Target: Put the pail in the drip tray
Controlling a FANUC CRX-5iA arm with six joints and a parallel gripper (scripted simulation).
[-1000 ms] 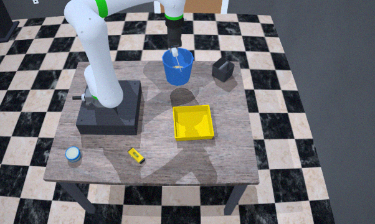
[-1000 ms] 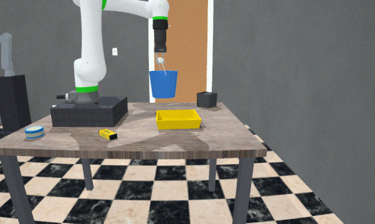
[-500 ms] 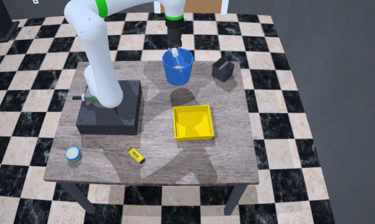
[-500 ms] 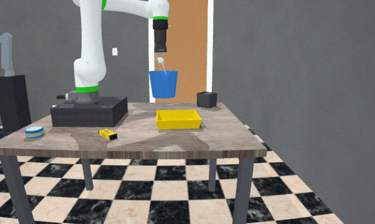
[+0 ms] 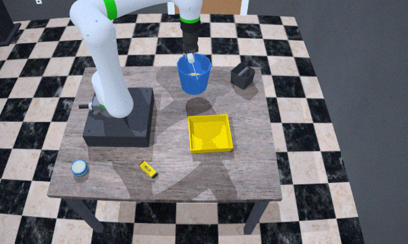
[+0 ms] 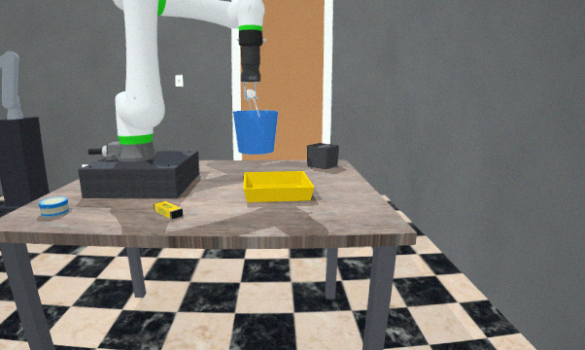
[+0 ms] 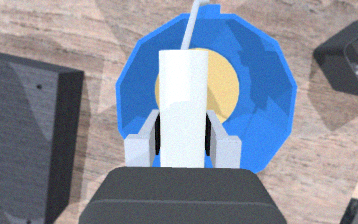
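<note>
Now: the blue pail 10 mm ahead of my hand and 100 mm below it. Round my hand: yellow drip tray: 100 mm ahead, 290 mm to the right, 310 mm below; blue-and-white round tin: 580 mm behind, 480 mm to the right, 310 mm below; pail handle: 10 mm ahead, 30 mm below.
</note>
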